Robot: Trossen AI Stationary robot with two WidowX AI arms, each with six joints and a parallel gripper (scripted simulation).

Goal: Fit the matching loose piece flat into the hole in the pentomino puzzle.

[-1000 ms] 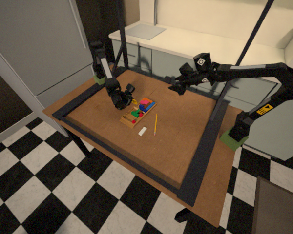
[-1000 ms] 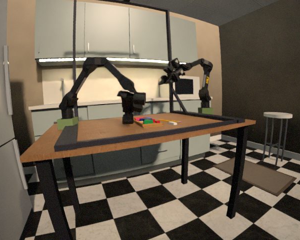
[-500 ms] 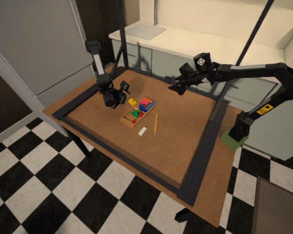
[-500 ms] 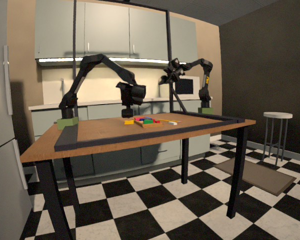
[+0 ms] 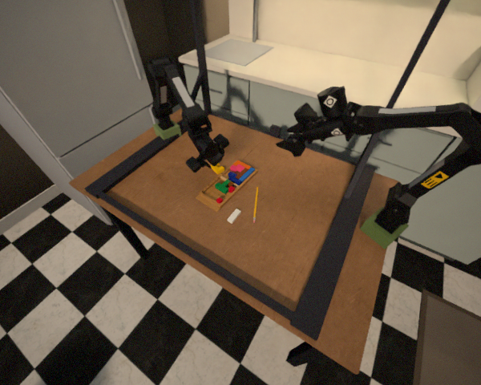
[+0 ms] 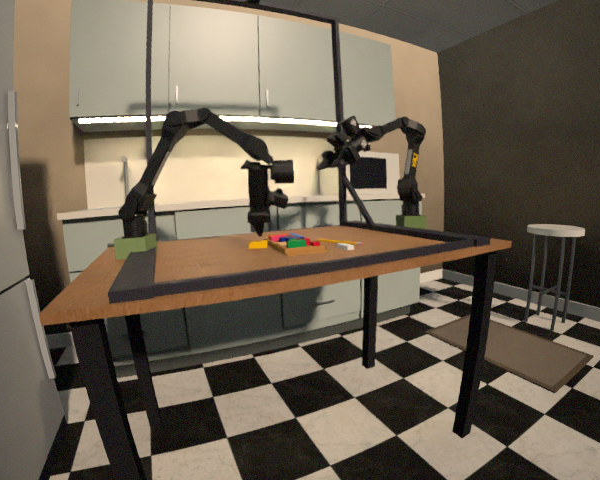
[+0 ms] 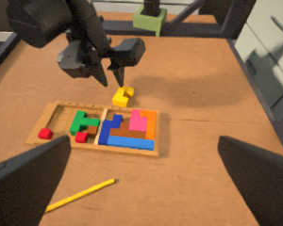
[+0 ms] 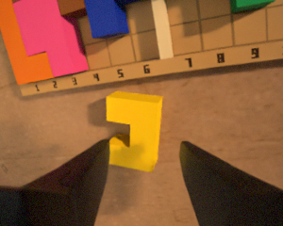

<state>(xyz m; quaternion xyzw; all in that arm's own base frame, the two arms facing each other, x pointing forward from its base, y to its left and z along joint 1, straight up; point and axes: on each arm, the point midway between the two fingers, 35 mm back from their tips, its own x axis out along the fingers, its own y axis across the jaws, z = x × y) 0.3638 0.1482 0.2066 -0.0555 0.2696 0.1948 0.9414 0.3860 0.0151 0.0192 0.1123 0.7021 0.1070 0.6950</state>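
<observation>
The yellow piece is 7 cm below my right hand and 3 cm behind it. From my right hand the other things lie so: yellow pencil: 25 cm to the left, 7 cm below, 4 cm ahead; green piece: 9 cm to the left, 6 cm below, 4 cm ahead; white eraser: 21 cm to the left, 14 cm ahead, 7 cm below.
</observation>
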